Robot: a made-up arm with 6 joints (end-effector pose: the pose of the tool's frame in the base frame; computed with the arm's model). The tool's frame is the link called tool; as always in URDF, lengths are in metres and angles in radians.
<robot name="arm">
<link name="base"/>
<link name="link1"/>
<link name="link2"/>
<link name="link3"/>
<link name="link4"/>
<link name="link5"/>
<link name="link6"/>
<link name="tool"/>
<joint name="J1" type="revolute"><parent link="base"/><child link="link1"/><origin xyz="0 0 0.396" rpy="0 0 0"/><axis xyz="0 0 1"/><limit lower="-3.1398" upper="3.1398" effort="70" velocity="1.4"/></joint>
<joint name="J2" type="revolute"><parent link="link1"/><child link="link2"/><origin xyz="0 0 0" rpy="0 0 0"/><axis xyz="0 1 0"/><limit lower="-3.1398" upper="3.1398" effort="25" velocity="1.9"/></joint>
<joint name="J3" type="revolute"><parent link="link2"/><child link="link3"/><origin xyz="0 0 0.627" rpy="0 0 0"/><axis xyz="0 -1 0"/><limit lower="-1.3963" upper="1.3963" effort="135" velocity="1.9"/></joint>
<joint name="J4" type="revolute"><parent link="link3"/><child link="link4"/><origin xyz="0 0 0" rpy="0 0 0"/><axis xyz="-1 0 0"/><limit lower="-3.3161" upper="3.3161" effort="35" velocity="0.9"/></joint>
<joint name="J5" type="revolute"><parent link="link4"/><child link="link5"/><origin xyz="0.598 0 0" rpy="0 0 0"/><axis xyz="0 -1 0"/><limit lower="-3.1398" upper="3.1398" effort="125" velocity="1.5"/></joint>
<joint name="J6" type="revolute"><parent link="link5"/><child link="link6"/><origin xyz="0 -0.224 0" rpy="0 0 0"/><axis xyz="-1 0 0"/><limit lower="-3.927" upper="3.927" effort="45" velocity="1.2"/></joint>
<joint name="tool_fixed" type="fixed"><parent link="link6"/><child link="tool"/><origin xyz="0 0 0" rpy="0 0 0"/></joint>
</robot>
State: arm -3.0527 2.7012 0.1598 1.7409 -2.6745 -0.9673
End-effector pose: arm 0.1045 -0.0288 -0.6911 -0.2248 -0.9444 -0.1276 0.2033
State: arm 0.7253 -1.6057 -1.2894 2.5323 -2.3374 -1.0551
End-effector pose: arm -0.1953 0.0723 0.6820 -0.0237 -0.2726 -0.7774 0.5663
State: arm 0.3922 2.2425 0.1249 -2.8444 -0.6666 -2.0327
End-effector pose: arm 0.0326 0.2452 -0.4709 -0.4978 0.3917 0.5802 0.5120
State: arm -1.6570 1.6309 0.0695 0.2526 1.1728 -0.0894
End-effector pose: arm -0.2753 -0.6662 -0.2391 0.1573 0.1198 -0.6399 0.7426
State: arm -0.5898 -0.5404 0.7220 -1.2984 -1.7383 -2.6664
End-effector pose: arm 0.0201 -0.0860 1.4380 0.9127 0.3815 -0.0797 0.1230
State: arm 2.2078 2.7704 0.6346 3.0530 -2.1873 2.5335
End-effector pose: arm -0.1342 -0.1938 -0.7040 0.1557 0.2300 0.8452 0.4567
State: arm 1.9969 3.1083 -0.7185 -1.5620 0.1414 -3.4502
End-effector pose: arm 0.1260 -0.2727 0.3212 0.5454 -0.5239 -0.0529 0.6522
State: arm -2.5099 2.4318 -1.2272 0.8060 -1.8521 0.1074
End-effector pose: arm 0.0626 0.2380 0.0757 0.2520 0.2892 0.9226 0.0417
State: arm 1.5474 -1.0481 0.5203 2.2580 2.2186 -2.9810
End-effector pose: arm -0.1588 -0.7115 1.3074 -0.3242 0.0402 0.8948 0.3044
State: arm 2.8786 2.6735 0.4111 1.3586 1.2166 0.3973
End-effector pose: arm -0.0555 0.0638 -0.7638 0.2603 -0.0046 -0.7654 0.5886
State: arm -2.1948 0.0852 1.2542 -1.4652 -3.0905 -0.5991
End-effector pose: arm -0.3068 -0.3857 1.4840 0.5699 0.5315 -0.2903 0.5554
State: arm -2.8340 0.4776 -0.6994 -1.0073 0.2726 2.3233
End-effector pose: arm -0.3629 0.0103 0.3280 0.3518 0.6405 -0.6030 0.3200
